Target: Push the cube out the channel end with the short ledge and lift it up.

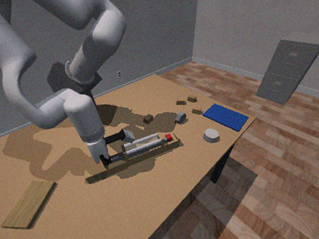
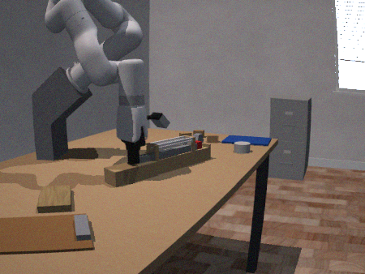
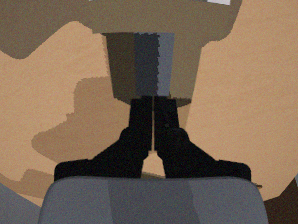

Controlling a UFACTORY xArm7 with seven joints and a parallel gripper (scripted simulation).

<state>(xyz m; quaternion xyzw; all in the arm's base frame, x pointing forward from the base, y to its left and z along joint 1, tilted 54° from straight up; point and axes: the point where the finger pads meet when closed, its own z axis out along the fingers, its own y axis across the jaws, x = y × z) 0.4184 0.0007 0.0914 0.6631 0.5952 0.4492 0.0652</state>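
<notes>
My hand is 270 mm to the right of the red cube, 40 mm past it and 10 mm above it. The rest, counted from my hand: wooden plank (280 mm to the right, 60 mm below, 60 mm ahead); long wooden base (150 mm to the left, 20 mm behind, 10 mm below); grey bar (70 mm to the left, 10 mm below, 10 mm behind).
</notes>
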